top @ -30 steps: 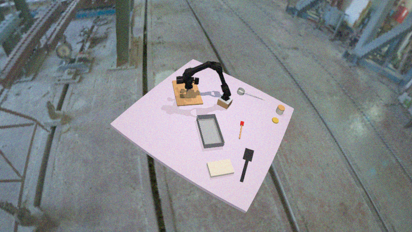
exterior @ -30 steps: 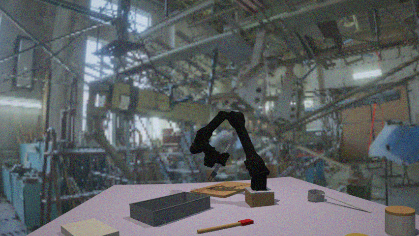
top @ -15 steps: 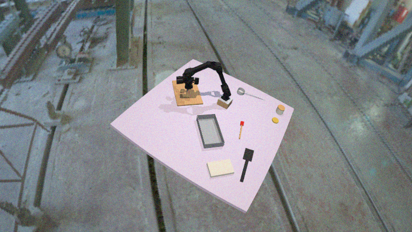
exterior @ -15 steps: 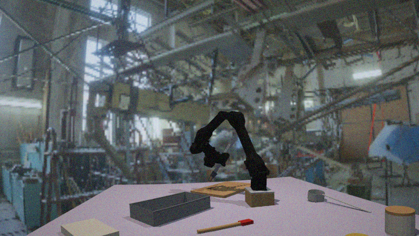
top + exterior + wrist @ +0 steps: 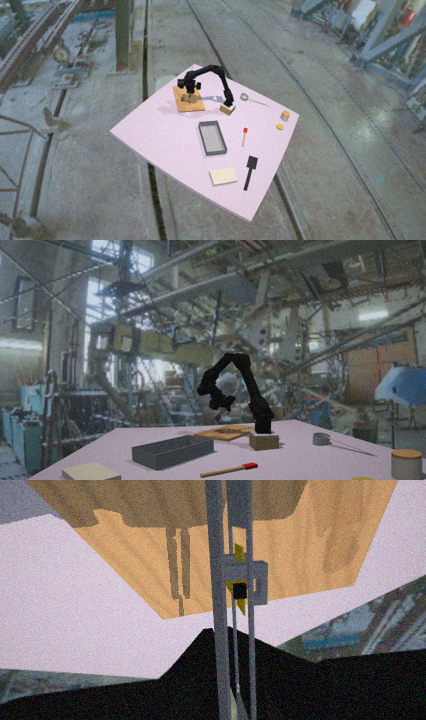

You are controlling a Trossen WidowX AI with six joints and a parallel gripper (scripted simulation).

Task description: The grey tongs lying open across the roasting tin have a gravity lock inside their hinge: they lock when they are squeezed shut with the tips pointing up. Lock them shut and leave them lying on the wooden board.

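Now: the yellow piece 4 cm ahead of my gripper tip, 3 cm to the left of it and 1 cm above it. From my gripper tip the other things lie so: red-tipped spatula: 62 cm to the left, 12 cm below; then wooden board: 12 cm below, 1 cm ahead; then grey roasting tin: 46 cm to the left, 24 cm ahead, 10 cm below.
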